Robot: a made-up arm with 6 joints. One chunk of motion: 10 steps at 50 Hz.
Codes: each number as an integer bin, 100 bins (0 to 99) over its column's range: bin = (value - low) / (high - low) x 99, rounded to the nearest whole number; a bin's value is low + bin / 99 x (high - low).
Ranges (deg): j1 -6..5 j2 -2..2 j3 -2..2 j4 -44..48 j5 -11..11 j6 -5..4
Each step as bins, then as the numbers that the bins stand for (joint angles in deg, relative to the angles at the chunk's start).
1 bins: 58 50 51 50 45 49
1 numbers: 0.44 0.02 0.06 2.46 -1.00 -0.55
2 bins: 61 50 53 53 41 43
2 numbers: 0.78 0.02 0.14 5.25 -1.89 -1.09
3 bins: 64 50 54 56 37 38
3 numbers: 1.11 0.02 0.18 8.04 -2.78 -1.55
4 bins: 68 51 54 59 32 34
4 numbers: 1.56 0.06 0.18 10.83 -3.89 -1.91
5 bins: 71 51 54 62 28 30
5 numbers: 1.89 0.06 0.18 13.62 -4.78 -2.27
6 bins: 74 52 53 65 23 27
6 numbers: 2.22 0.10 0.14 16.40 -5.89 -2.55
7 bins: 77 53 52 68 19 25
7 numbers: 2.56 0.14 0.10 19.19 -6.78 -2.73
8 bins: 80 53 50 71 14 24
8 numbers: 2.89 0.14 0.02 21.98 -7.89 -2.82
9 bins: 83 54 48 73 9 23
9 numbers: 3.22 0.18 -0.06 23.84 -9.00 -2.91
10 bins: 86 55 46 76 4 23
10 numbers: 3.56 0.22 -0.14 26.63 -10.11 -2.91
